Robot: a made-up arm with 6 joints. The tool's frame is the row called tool. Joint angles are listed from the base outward. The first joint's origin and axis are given. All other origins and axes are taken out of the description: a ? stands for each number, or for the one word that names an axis. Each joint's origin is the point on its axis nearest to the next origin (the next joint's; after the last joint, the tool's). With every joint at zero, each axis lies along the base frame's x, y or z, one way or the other. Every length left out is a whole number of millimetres.
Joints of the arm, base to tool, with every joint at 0 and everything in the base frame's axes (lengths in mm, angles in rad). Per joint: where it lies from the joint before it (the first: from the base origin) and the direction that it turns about. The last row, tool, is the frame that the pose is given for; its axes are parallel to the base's.
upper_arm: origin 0 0 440 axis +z
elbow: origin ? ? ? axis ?
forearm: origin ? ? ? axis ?
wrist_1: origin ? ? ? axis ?
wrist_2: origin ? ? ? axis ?
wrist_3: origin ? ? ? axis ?
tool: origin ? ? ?
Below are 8 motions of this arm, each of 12 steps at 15 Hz.
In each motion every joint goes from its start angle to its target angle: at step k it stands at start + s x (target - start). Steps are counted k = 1, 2, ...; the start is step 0. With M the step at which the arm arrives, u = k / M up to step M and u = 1 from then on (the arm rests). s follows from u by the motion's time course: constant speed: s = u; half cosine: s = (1 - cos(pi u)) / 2; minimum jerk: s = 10 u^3 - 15 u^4 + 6 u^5.
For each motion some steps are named. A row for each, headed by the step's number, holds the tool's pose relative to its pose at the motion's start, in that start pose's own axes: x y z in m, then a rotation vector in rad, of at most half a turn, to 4 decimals.
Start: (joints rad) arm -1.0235 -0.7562 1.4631 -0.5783 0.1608 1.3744
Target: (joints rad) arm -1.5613 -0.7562 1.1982 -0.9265 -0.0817 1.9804
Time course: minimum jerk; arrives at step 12
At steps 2, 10, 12:
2: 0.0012 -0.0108 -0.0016 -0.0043 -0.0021 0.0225
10: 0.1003 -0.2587 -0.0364 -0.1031 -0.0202 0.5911
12: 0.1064 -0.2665 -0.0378 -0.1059 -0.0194 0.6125

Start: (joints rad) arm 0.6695 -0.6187 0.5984 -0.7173 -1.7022 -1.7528
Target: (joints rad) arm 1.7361 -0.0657 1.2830 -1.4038 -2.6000 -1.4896
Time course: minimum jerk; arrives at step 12
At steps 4, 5, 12:
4: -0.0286 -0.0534 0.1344 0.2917 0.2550 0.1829
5: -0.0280 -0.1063 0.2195 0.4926 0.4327 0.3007
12: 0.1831 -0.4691 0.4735 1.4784 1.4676 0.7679

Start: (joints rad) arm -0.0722 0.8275 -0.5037 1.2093 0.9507 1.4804
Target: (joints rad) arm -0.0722 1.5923 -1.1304 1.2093 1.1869 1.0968
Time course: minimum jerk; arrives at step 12
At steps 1, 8, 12:
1: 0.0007 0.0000 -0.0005 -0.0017 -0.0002 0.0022
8: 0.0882 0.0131 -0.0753 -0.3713 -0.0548 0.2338
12: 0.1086 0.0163 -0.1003 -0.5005 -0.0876 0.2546

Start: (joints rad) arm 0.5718 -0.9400 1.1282 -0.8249 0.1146 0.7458
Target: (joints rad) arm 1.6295 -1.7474 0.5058 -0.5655 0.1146 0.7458
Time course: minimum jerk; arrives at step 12
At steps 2, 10, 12:
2: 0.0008 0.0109 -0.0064 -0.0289 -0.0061 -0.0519
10: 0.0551 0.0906 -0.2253 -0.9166 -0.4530 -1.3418
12: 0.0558 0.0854 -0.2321 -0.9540 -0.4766 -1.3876

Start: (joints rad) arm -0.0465 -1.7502 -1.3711 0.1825 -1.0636 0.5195
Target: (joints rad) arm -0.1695 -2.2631 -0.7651 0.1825 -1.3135 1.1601
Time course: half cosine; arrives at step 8
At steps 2, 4, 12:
2: 0.0005 -0.0599 0.0131 0.0777 0.0470 0.1315
4: 0.0226 -0.1899 0.0116 0.2764 0.1326 0.4584
12: 0.0824 -0.3072 -0.0543 0.5797 0.1820 0.9371

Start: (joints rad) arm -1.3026 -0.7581 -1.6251 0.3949 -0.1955 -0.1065
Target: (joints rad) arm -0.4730 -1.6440 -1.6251 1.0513 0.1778 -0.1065
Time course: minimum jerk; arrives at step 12
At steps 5, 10, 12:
5: -0.0359 -0.3301 0.0858 0.4527 0.1188 0.3132
10: 0.2446 -0.8790 -0.1285 0.9090 0.3270 1.1234
12: 0.2745 -0.8979 -0.1466 0.9172 0.3379 1.1766

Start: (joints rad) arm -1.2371 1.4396 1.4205 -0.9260 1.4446 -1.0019
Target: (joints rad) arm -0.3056 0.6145 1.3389 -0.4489 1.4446 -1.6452
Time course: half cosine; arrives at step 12
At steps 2, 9, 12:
2: 0.0106 0.0522 0.0490 -0.0704 0.0313 -0.0279
9: 0.2573 0.9232 0.1401 -0.8448 0.2481 -0.6236
12: 0.3386 1.0727 0.0548 -0.9656 0.2519 -0.7823

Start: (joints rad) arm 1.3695 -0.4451 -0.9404 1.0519 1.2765 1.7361
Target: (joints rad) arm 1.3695 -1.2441 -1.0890 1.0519 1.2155 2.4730
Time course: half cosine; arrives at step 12
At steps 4, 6, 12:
4: 0.0009 -0.0228 -0.0158 0.1411 0.1100 0.1079
6: 0.0050 -0.0377 -0.0473 0.3057 0.1923 0.2212
12: 0.0163 -0.0221 -0.1517 0.6902 0.2562 0.4507

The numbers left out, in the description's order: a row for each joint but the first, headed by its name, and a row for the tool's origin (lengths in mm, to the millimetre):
elbow: xyz 105 48 0, axis +x
forearm: xyz 0 256 -344, axis +y
wrist_1: xyz 97 0 49, axis +x
wrist_2: xyz 0 244 193, axis +y
wrist_3: xyz -67 0 21, axis +z
tool: xyz -366 -116 0

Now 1 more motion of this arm.
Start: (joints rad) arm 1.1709 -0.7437 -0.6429 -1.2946 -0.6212 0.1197
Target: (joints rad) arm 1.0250 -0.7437 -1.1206 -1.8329 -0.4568 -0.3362
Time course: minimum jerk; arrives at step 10
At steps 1, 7, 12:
1: -0.0006 0.0022 0.0001 -0.0059 0.0019 -0.0036
7: -0.0278 0.2123 -0.0814 -0.6226 0.1348 -0.3740
12: -0.0279 0.2451 -0.1186 -0.7534 0.1456 -0.4483

